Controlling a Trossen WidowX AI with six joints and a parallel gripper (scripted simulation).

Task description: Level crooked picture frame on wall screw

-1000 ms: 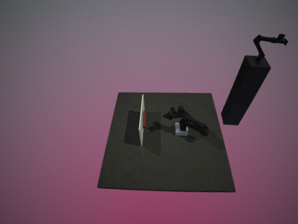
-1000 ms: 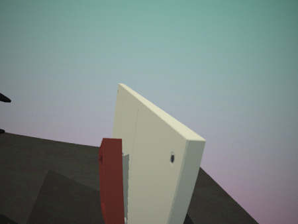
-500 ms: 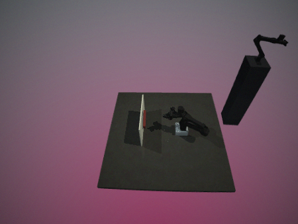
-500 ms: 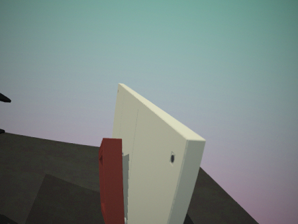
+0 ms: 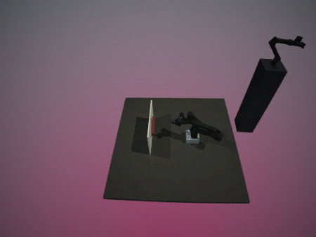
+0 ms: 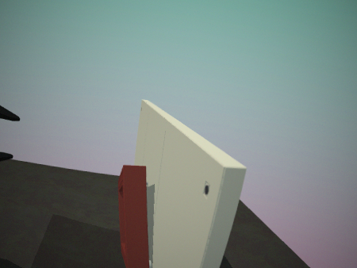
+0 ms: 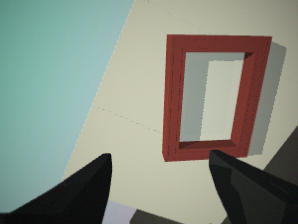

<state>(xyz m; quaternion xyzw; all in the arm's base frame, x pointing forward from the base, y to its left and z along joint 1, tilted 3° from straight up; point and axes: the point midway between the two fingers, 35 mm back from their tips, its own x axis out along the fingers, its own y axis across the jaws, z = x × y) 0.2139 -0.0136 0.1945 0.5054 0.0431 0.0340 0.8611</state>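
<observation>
Right now my gripper tip is 19 cm short of the picture frame and 9 cm above it. From my gripper tip the other things lie so: cream wall panel 20 cm ahead, 10 cm below.
</observation>
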